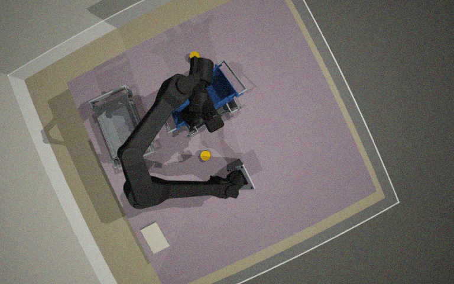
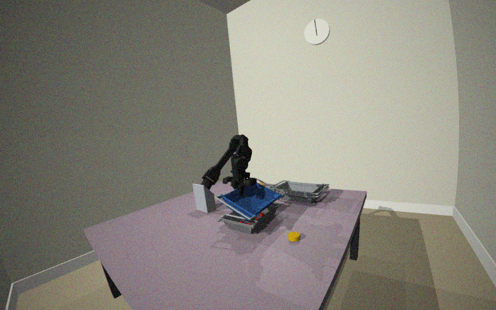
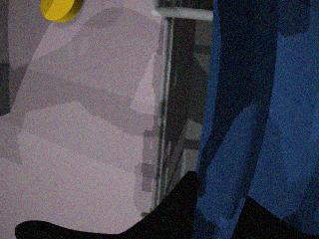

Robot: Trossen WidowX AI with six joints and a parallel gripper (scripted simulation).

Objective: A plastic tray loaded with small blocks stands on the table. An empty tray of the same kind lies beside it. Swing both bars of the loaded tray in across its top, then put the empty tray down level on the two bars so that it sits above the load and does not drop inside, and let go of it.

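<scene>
Now: gripper tip 8 cm short of the blue tray. The rest, counted from my gripper tip: white pad: 58 cm to the left, 42 cm behind, 13 cm below; then cardboard box: 44 cm to the left, 19 cm behind, 10 cm below.
</scene>
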